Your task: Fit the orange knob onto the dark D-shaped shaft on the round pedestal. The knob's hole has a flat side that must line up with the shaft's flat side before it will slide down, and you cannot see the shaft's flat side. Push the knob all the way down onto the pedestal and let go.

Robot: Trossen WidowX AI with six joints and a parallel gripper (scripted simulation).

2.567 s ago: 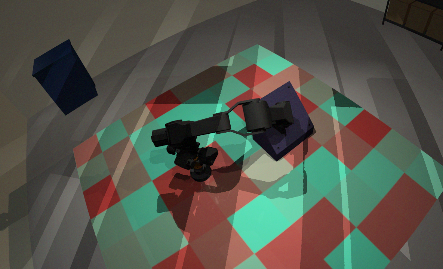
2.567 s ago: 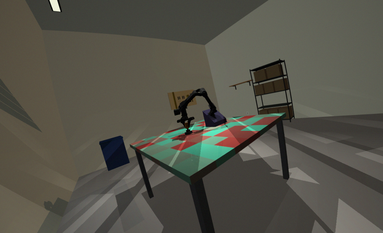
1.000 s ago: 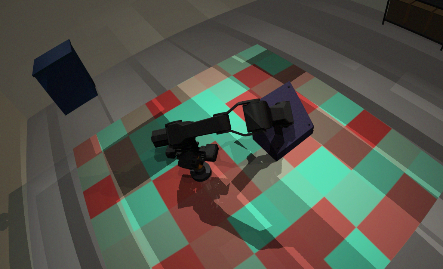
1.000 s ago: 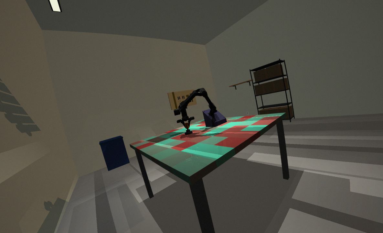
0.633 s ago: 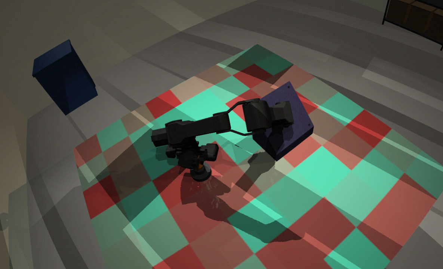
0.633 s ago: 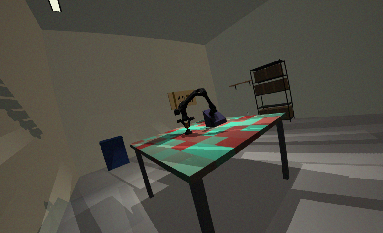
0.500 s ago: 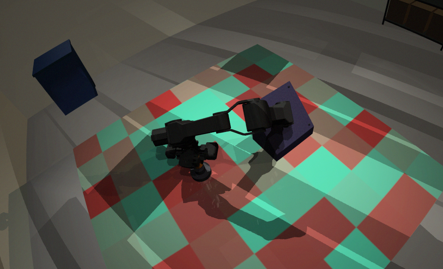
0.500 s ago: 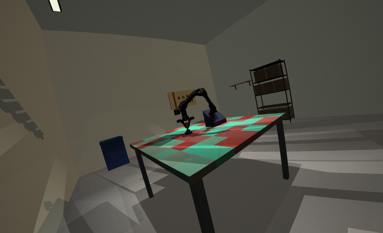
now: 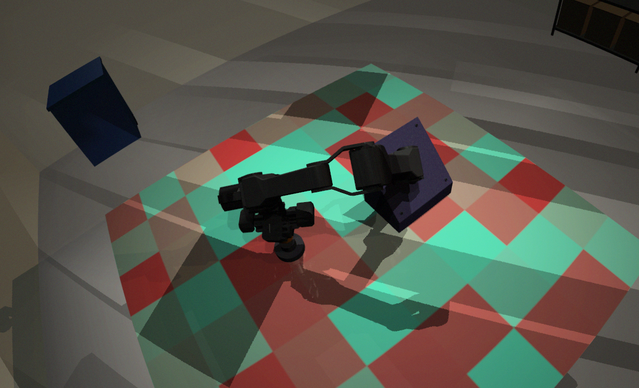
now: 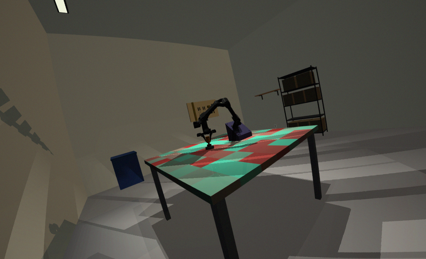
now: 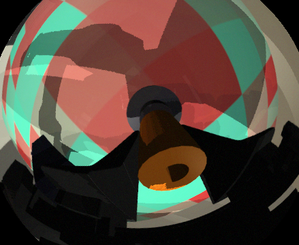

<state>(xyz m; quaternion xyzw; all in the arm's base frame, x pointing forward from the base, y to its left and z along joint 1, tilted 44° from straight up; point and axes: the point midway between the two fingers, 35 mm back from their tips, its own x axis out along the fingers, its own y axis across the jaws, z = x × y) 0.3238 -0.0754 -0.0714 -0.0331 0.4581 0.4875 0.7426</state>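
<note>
Right now my gripper tip is 2 cm below the orange knob. The rest, counted from my gripper tip: round dark pedestal (4 cm below).
</note>
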